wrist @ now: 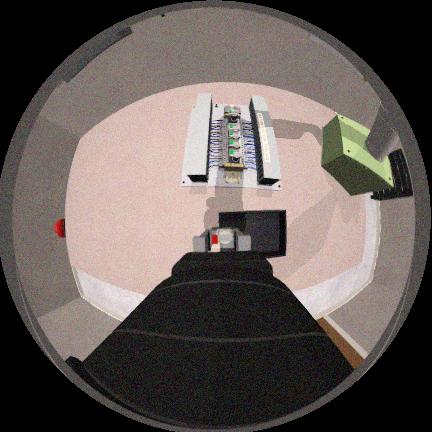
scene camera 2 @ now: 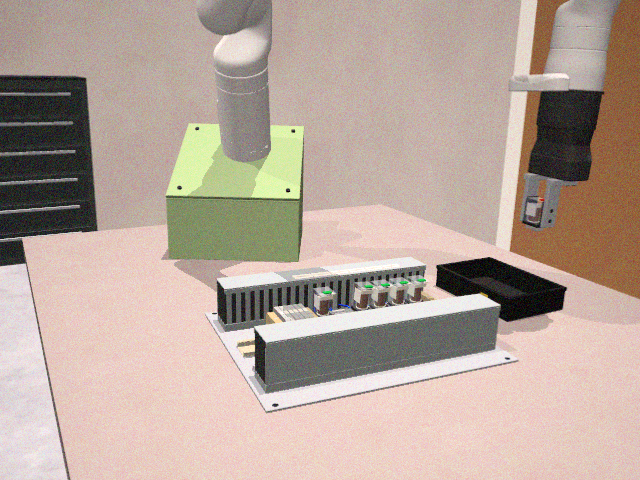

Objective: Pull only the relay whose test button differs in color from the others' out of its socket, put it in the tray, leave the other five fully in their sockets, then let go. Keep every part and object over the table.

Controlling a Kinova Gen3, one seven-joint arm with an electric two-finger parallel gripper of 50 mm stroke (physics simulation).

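Frame: origin at the arm's base, x back, y up, z left, level; centimetres.
Seen in the pictures: gripper, fingertip midpoint: (wrist: 221, 236) (scene camera 2: 536, 223); arm's base, origin of the base link: (wrist: 374, 149) (scene camera 2: 247, 148).
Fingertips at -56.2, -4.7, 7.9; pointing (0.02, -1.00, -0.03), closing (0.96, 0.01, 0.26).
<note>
Offsets run from my fingertips to a thing's top centre, as dx, dy, dz.
The relay with the red test button {+0.0, +3.6, -0.3} (scene camera 2: 533, 210) (wrist: 223, 237) is held up in the air. My gripper (scene camera 2: 538, 211) (wrist: 221, 236) is shut on it, high above the table; in the wrist view the relay overlaps the left part of the black tray {+6.9, -10.2, +3.6} (scene camera 2: 535, 308) (wrist: 270, 233). No relay shows in the tray. Five relays with green buttons stand in the row between the grey ducts: one {+12.4, -6.7, -27.9} (scene camera 2: 324, 302) (wrist: 232, 111) apart at the far end from the tray, and several together, such as this relay {+7.9, -6.7, -15.0} (scene camera 2: 415, 290) (wrist: 235, 152) nearest the tray. Their socket bases are partly hidden in the scene view.
Two long grey ducts, the front duct {+3.3, -7.4, -26.9} (scene camera 2: 379, 346) (wrist: 199, 135) and the rear duct {+19.0, -7.4, -21.5} (scene camera 2: 248, 281) (wrist: 265, 140), flank the relay row on a white panel (scene camera 2: 273, 400) (wrist: 187, 183). A green box (scene camera 2: 232, 227) (wrist: 345, 165) carries the arm's base behind them.
</note>
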